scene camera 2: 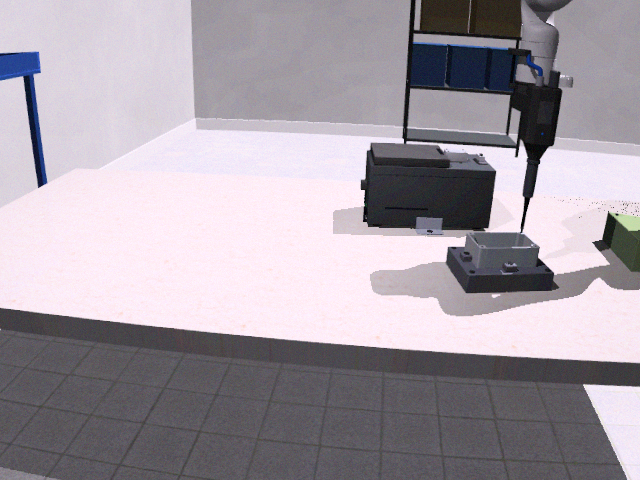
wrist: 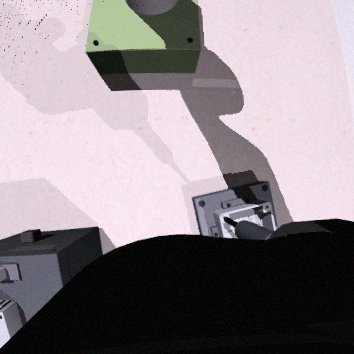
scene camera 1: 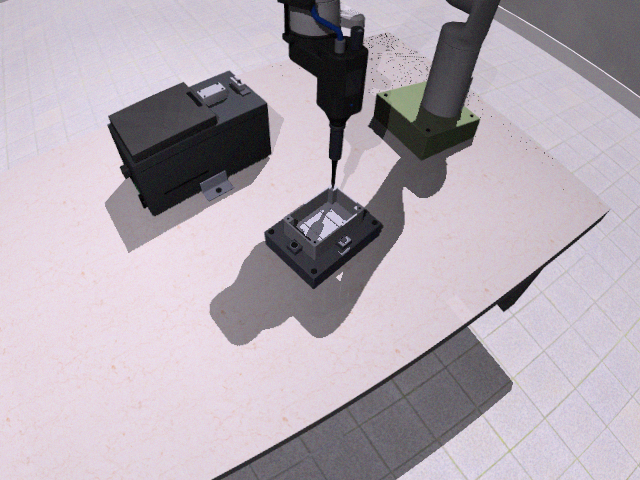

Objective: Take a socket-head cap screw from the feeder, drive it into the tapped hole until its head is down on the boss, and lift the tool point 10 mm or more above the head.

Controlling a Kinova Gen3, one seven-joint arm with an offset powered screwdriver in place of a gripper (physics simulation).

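My screwdriver hangs upright, its thin bit at the far corner of the open grey box; in scene camera 2 this is the back right corner. The tip meets the corner's top in both scene views; whether it touches is too small to tell. No screw can be made out at the tip, and the tapped hole under it is hidden. The box sits on a dark fixture plate. The dark screw feeder stands apart from the tool.
The arm's green base block stands on the table near the fixture. Small clamps hold the box's sides. A metal bracket is at the feeder's foot. A shelf rack stands behind the table.
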